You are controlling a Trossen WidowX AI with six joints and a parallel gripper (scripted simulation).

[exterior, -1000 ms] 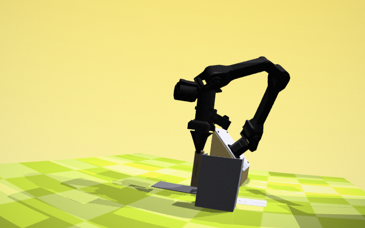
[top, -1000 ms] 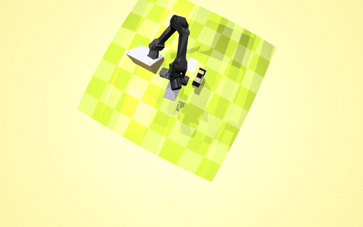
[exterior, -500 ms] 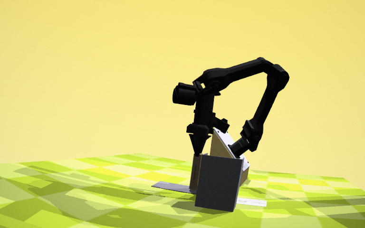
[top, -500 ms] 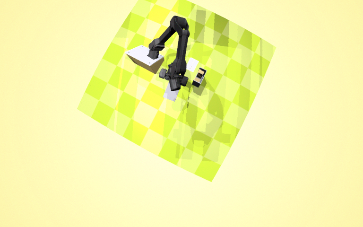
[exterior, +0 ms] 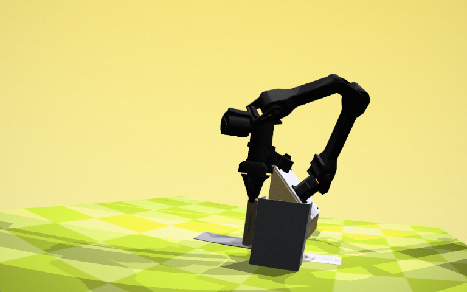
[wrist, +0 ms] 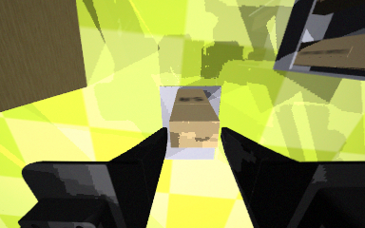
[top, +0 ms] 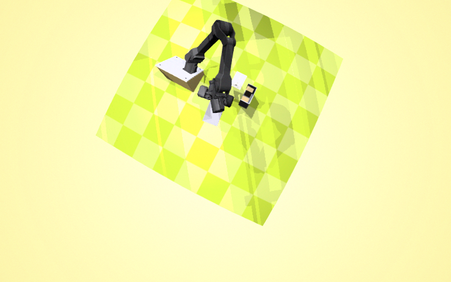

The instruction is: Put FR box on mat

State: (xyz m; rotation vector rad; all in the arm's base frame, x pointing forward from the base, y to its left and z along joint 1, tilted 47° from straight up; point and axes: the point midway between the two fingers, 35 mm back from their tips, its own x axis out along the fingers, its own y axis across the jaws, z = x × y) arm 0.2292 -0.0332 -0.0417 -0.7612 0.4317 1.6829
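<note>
My gripper tip is 110 mm above the grey mat, 60 mm to the left of it and 10 mm short of it. Also, from my gripper tip: thin white slab: 210 mm to the left, 110 mm below, 20 mm ahead.
</note>
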